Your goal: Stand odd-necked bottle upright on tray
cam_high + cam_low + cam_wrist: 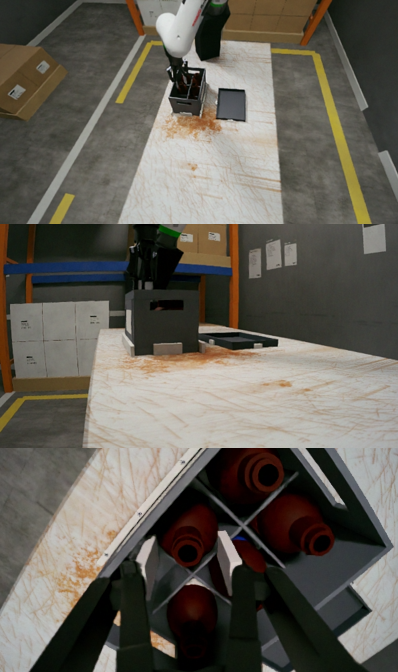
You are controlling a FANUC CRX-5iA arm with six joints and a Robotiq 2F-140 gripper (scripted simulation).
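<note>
The grey crate lies 10 mm behind my hand, 50 mm to the left of it and 90 mm below it. From my hand the other things lie so: dark tray: 30 mm behind, 330 mm to the left, 160 mm below.
</note>
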